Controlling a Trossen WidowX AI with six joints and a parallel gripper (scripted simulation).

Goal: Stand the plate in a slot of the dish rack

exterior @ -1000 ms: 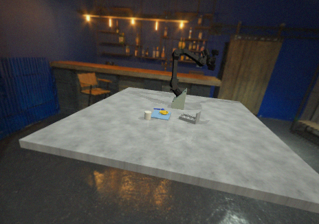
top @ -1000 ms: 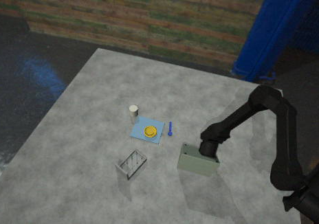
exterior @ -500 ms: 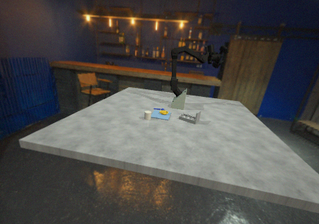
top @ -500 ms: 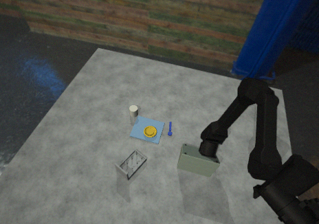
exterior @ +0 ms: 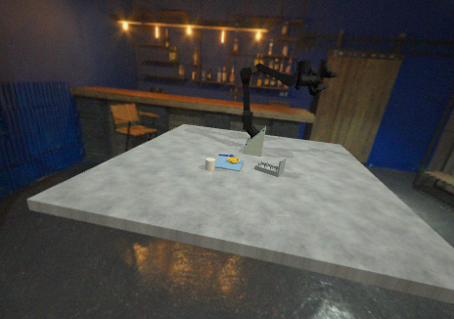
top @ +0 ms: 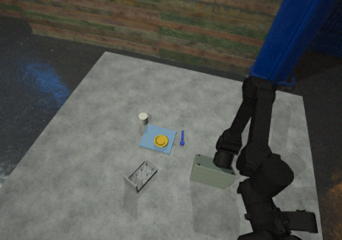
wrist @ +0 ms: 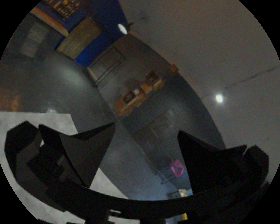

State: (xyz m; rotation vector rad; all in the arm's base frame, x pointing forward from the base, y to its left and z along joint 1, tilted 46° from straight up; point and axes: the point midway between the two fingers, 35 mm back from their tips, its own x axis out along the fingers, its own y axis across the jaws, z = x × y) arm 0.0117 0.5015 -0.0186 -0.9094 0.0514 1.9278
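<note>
Now: the yellow plate 31 cm ahead of my gripper tip, 51 cm to the right of it and 43 cm below it. Round my gripper tip: grey wire dish rack 36 cm ahead, 33 cm to the right, 42 cm below; then blue spoon 21 cm ahead, 55 cm to the right, 44 cm below; then light blue mat 32 cm ahead, 53 cm to the right, 44 cm below.
</note>
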